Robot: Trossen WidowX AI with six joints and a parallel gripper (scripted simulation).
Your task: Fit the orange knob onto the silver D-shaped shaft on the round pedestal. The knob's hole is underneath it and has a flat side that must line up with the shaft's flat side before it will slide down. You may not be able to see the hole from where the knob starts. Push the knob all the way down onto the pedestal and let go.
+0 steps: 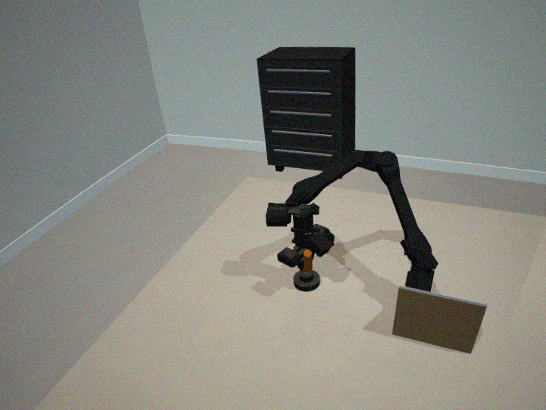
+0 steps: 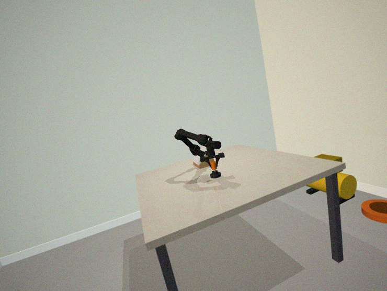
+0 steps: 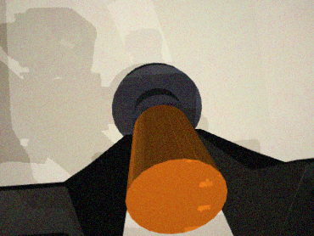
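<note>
My gripper tip is 3 cm below the orange knob. The rest, counted from my gripper tip: dark round pedestal (4 cm below).
</note>
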